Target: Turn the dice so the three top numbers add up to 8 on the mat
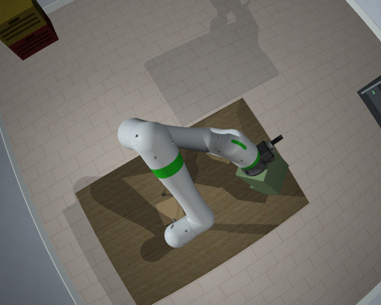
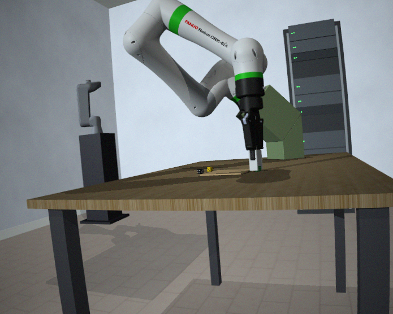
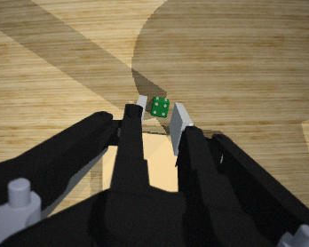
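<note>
The green die lies 10 mm to the left of my hand and 30 mm below it. From my hand the other things lie so: tan mat: 100 mm to the right, 30 mm below; then yellow die: 90 mm behind, 180 mm to the right, 30 mm below; then black die: 20 mm behind, 200 mm to the right, 30 mm below.
</note>
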